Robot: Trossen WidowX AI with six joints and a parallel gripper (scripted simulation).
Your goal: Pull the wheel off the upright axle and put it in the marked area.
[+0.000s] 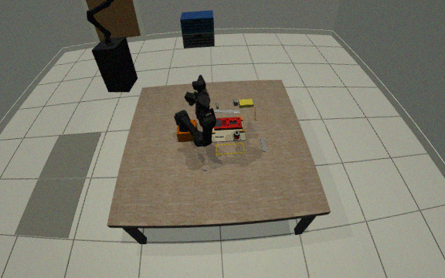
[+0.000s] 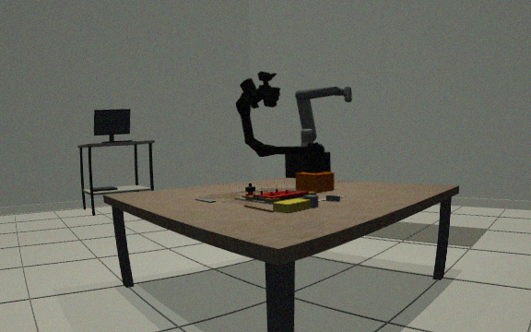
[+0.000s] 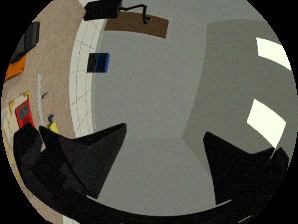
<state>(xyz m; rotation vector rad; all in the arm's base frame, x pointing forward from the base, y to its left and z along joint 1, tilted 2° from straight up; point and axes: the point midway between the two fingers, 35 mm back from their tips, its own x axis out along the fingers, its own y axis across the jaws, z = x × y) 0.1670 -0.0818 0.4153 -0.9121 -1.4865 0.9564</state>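
The dark wheel lies 19 cm ahead of my gripper tip, 6 cm to the left of it and 48 cm below it. From my gripper tip the other things lie so: grey bar: 38 cm ahead, 1 cm to the left, 51 cm below; then tiny grey bit: 1 cm ahead, 23 cm to the right, 51 cm below; then axle: 19 cm ahead, 6 cm to the left, 48 cm below.
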